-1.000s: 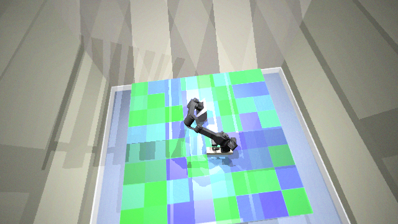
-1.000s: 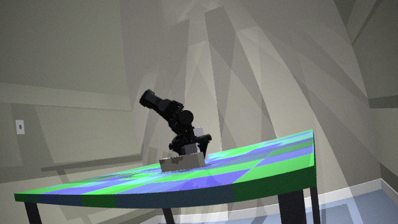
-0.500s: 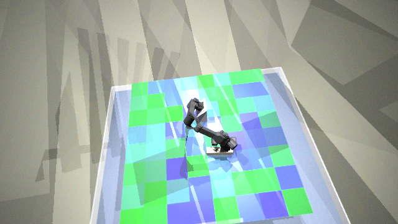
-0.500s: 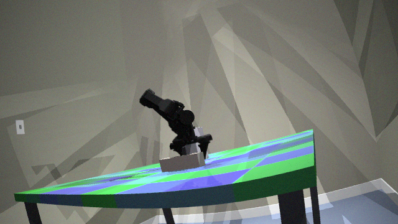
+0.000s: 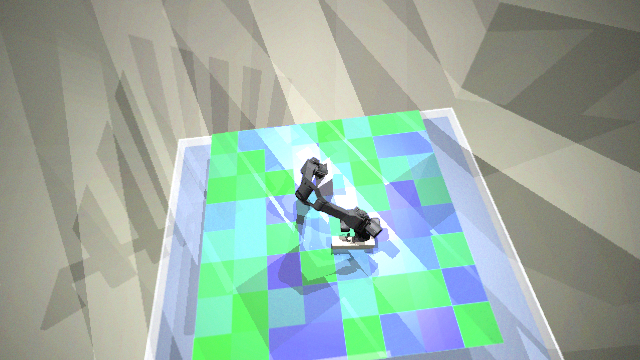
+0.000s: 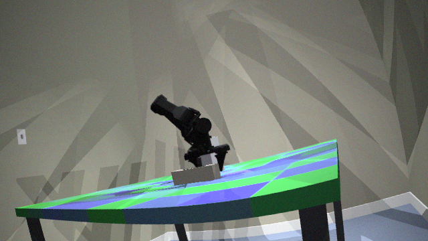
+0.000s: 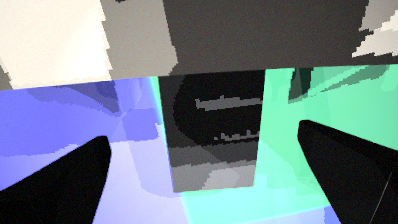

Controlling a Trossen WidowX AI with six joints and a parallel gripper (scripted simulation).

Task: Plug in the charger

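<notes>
My gripper tip is now 30 mm short of the two-prong charger and 10 mm below it.
</notes>
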